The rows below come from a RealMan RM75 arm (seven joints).
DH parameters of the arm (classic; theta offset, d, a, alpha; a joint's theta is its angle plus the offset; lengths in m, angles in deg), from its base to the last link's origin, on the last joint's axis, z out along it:
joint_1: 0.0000 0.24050 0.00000 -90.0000
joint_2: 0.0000 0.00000 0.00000 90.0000
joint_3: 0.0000 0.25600 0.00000 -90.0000
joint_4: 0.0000 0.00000 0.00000 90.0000
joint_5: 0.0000 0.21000 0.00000 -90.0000
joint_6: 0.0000 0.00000 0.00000 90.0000
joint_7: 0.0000 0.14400 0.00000 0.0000
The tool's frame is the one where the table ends.
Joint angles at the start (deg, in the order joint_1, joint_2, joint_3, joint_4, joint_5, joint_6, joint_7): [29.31, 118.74, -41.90, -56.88, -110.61, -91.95, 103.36]
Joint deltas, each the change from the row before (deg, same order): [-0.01, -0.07, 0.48, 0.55, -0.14, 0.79, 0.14]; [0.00, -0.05, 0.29, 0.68, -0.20, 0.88, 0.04]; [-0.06, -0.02, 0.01, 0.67, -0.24, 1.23, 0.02]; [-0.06, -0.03, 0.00, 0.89, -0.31, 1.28, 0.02]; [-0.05, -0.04, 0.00, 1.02, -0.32, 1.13, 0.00]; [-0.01, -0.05, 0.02, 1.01, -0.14, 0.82, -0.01]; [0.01, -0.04, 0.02, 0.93, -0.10, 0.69, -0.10]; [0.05, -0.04, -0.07, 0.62, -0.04, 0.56, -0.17]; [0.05, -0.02, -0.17, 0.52, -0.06, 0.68, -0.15]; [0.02, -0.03, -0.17, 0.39, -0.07, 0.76, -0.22]
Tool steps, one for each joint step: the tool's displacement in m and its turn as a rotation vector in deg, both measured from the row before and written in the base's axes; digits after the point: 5 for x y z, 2 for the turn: [0.00318, 0.00145, 0.00059, 0.59, 0.17, -1.12]; [0.00326, 0.00134, -0.00053, 0.44, 0.06, -1.07]; [0.00358, 0.00159, -0.00136, 0.49, -0.18, -1.16]; [0.00427, 0.00133, -0.00207, 0.35, -0.17, -1.32]; [0.00438, 0.00080, -0.00256, 0.14, -0.11, -1.29]; [0.00346, 0.00039, -0.00243, -0.01, 0.11, -1.05]; [0.00292, 0.00025, -0.00231, -0.02, 0.10, -0.83]; [0.00166, 0.00052, -0.00160, 0.05, -0.05, -0.43]; [0.00147, 0.00077, -0.00165, 0.10, -0.18, -0.41]; [0.00158, 0.00096, -0.00111, 0.27, -0.33, -0.35]
